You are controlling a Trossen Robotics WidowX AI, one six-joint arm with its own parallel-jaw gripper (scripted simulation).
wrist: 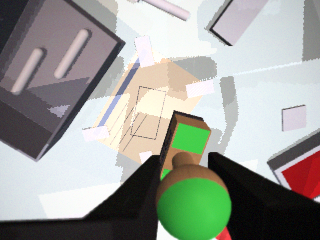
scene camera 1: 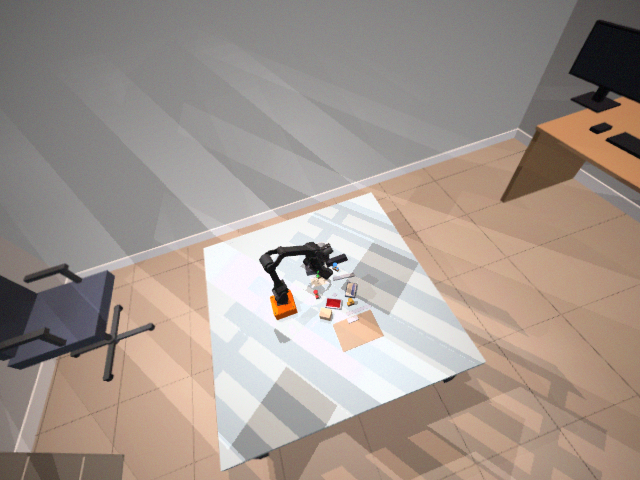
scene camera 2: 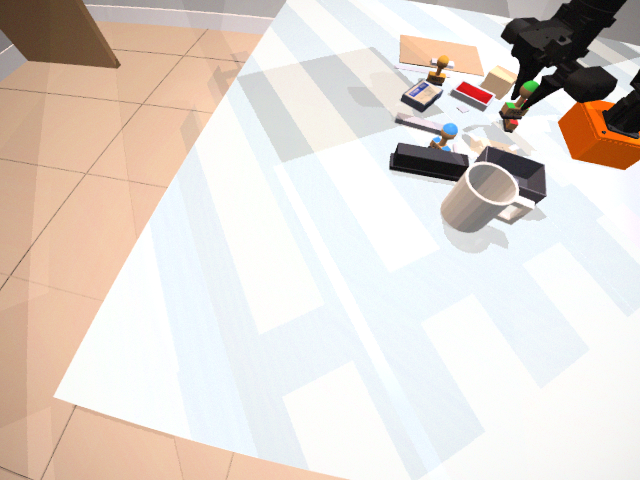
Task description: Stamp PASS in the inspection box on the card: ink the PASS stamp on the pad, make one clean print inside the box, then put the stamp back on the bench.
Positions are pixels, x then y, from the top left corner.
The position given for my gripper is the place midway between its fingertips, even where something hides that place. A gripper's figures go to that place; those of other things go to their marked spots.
Labels:
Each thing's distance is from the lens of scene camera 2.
my gripper [scene camera 2: 517, 104]: 0.62 m
mug [scene camera 2: 484, 191]: 0.51 m
box [scene camera 2: 499, 80]: 0.81 m
The marked spots on the mug and the box are 0.37 m apart.

